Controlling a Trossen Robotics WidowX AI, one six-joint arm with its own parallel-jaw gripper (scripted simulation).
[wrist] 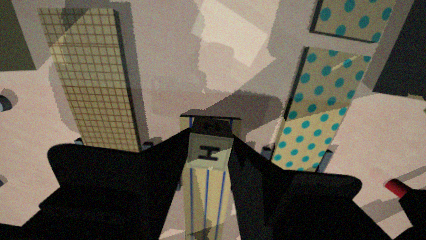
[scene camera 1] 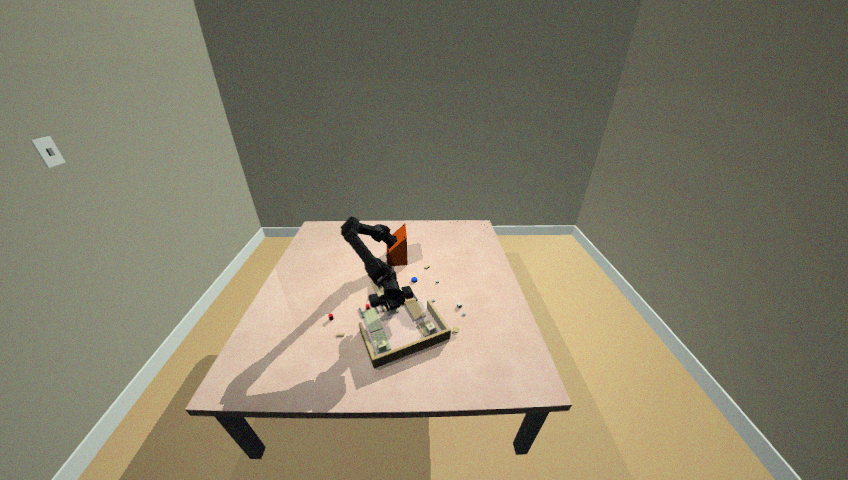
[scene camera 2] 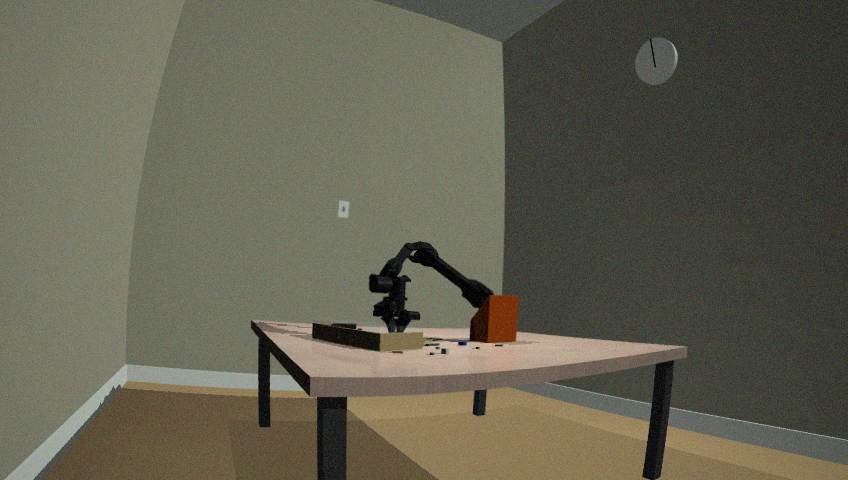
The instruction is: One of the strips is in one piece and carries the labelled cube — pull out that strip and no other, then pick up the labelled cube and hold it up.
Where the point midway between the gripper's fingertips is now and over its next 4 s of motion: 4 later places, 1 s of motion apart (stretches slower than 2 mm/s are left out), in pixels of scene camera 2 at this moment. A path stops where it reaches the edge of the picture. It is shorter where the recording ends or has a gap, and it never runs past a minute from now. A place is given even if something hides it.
My gripper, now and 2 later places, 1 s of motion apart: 394,338; 414,326; 423,317
